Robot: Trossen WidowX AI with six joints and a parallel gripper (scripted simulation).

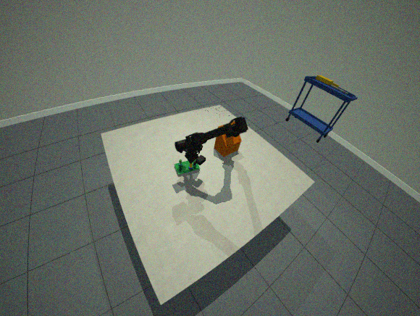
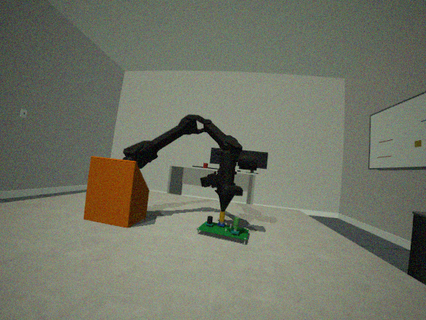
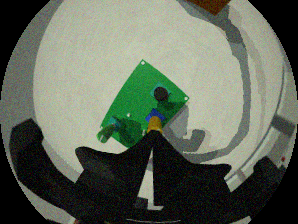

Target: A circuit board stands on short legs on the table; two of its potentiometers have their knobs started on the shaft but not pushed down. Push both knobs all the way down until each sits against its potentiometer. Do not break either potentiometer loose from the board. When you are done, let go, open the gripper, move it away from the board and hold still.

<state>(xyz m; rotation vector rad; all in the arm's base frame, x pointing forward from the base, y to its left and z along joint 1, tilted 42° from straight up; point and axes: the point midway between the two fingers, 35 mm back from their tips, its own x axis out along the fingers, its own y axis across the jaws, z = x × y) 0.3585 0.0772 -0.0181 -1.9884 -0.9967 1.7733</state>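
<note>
Now: gripper tip 10 mm above the yellow knob. Also, from my gripper tip: green knob 50 mm ahead, 60 mm to the right, 10 mm below.
</note>
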